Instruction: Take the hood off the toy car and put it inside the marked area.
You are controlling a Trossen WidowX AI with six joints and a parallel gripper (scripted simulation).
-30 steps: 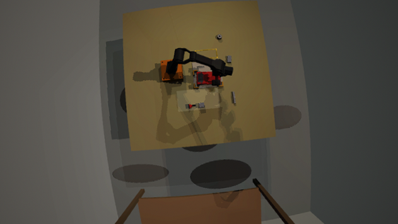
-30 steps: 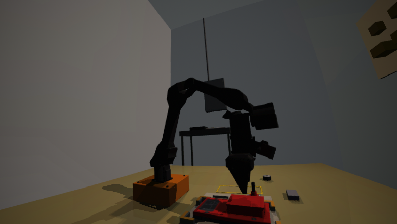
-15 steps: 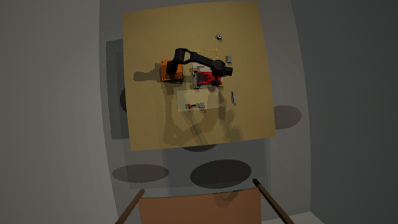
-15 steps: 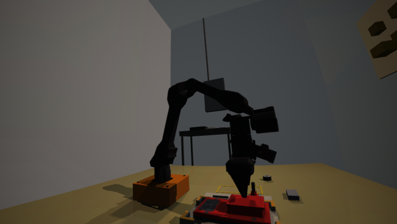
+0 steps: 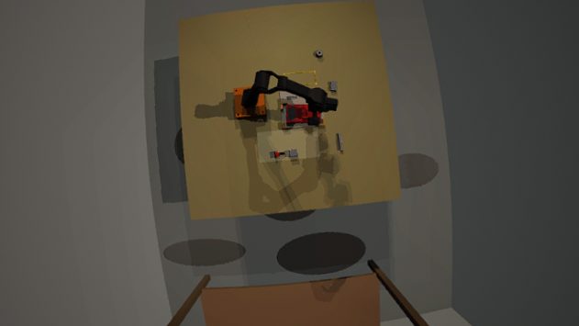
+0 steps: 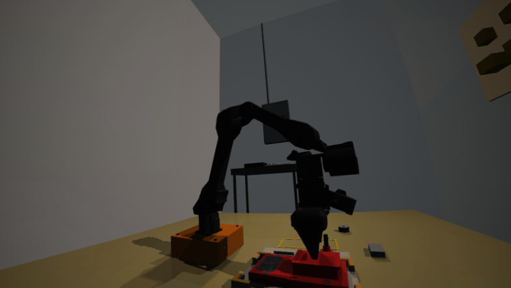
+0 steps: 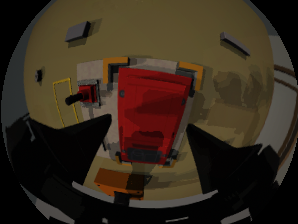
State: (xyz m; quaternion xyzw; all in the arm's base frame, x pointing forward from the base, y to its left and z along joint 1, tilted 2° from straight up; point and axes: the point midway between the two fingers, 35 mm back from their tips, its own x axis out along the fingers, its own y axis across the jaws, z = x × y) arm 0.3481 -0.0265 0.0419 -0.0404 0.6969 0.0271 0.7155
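Right now the hood is 2 cm below my gripper tip. Round my gripper tip: small wheel: 3 cm ahead, 38 cm to the left, 6 cm below.
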